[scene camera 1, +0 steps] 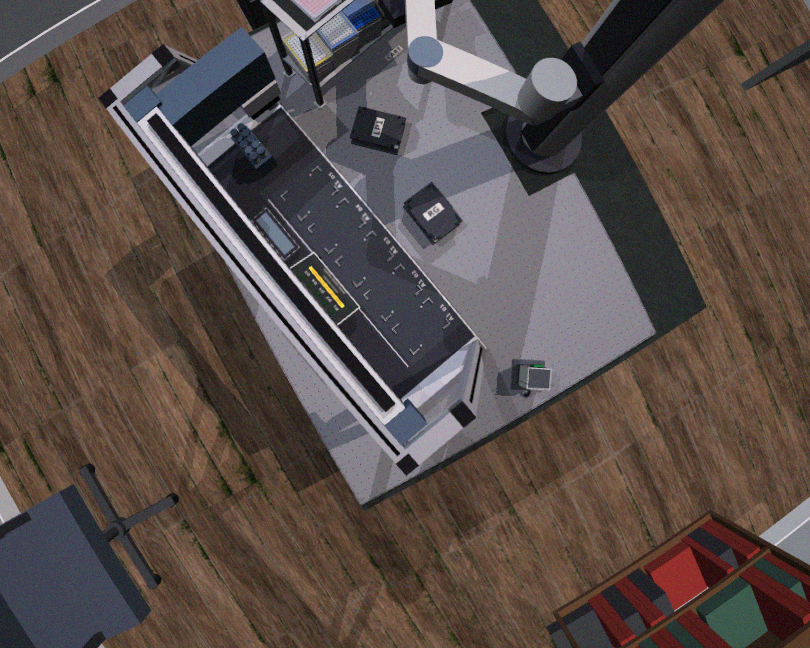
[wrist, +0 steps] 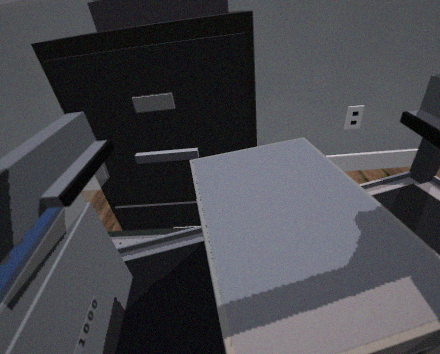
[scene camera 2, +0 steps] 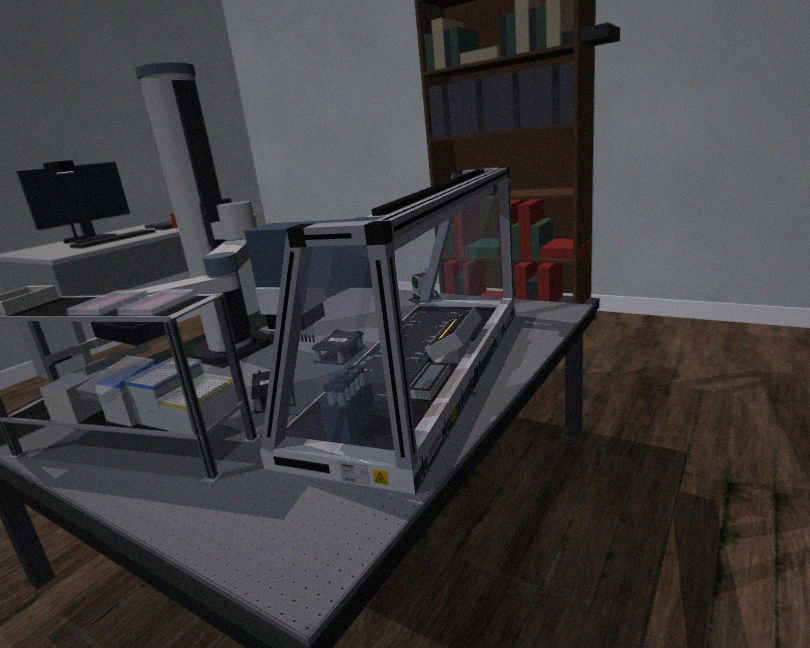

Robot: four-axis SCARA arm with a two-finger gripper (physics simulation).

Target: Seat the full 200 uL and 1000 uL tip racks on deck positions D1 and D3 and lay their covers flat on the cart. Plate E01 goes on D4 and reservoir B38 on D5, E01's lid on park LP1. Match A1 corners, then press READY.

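The gripper [scene camera 2: 65, 365] is visible in the scene, and so is a deck frame post [scene camera 2: 383, 253].
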